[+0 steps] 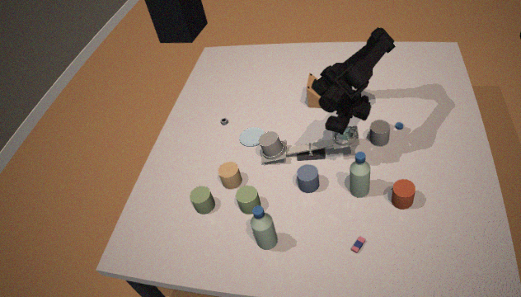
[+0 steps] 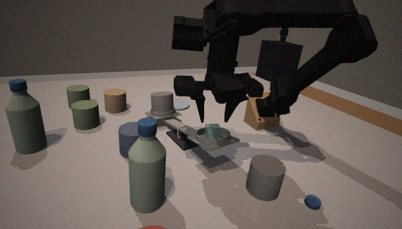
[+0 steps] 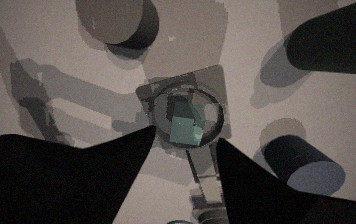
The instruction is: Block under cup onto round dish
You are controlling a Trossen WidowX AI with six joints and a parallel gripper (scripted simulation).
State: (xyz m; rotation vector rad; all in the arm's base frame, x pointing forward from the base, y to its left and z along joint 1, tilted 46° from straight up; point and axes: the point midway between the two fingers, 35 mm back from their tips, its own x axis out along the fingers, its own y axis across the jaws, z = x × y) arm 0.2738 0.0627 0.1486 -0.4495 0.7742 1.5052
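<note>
My gripper tip is now 3 cm above the teal block. The rest, counted from my gripper tip: blue disc (15 cm behind, 18 cm to the left, 11 cm below); red can (20 cm ahead, 21 cm to the left, 8 cm below); balance (3 cm ahead, 12 cm to the right, 7 cm below).
</note>
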